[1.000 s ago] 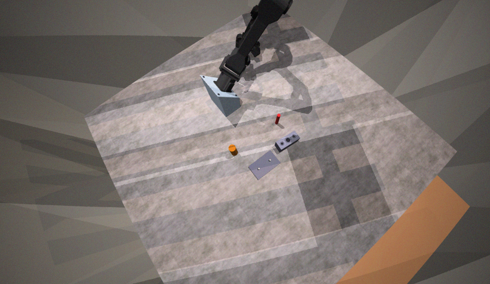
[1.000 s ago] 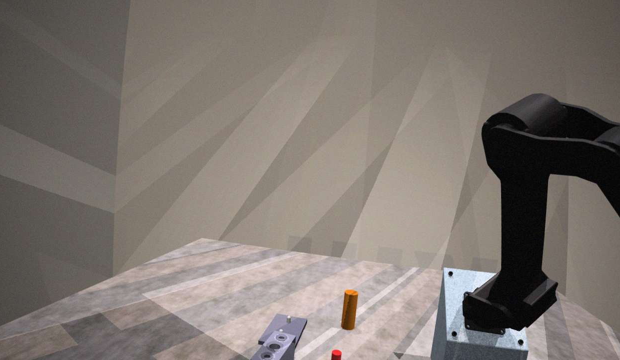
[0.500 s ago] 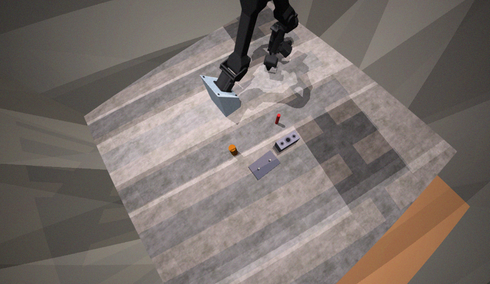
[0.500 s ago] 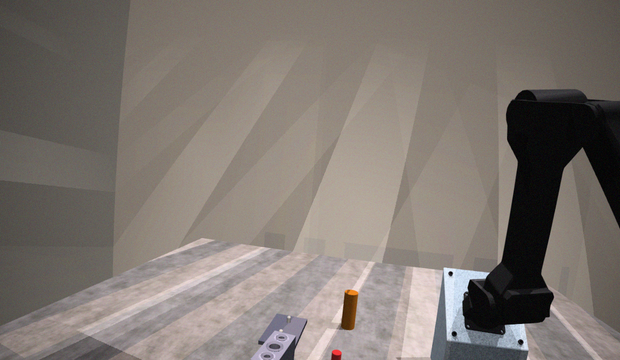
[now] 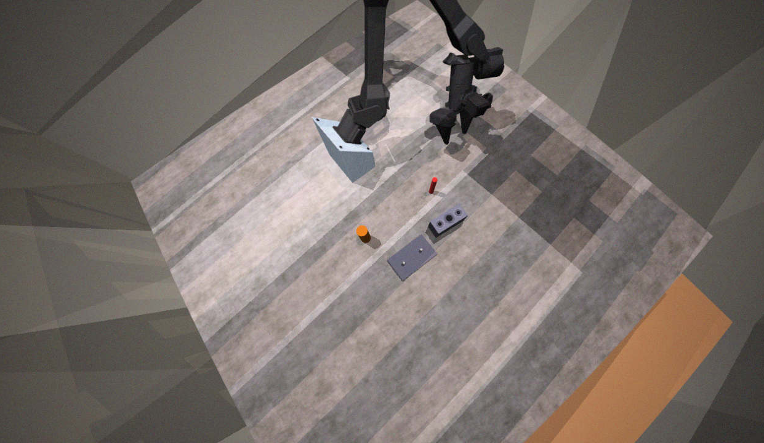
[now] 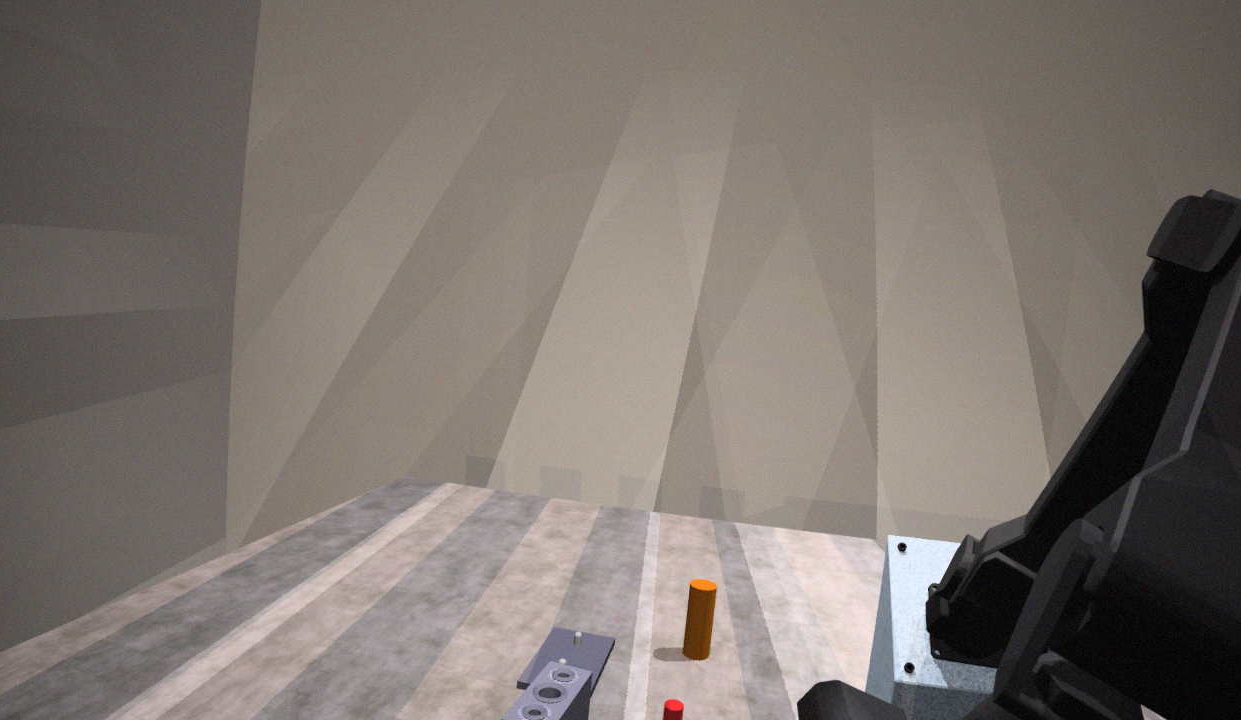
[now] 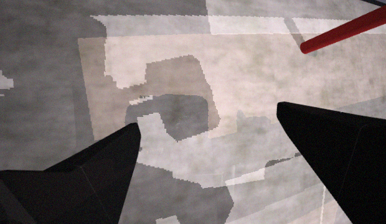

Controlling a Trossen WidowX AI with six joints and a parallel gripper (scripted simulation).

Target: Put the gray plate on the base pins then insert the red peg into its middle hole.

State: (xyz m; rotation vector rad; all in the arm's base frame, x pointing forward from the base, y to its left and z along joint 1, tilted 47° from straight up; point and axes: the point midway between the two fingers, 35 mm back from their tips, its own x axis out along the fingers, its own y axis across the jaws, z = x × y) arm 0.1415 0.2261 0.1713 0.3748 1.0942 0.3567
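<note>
The gray plate lies 18 cm ahead of my gripper tip, 18 cm to the right of it and 1 cm below it. Round my gripper tip: orange cylinder (7 cm ahead, 39 cm to the right, 1 cm below); base (20 cm ahead, 32 cm to the right, 4 cm below); red peg (8 cm ahead, 15 cm to the right, 1 cm below).
</note>
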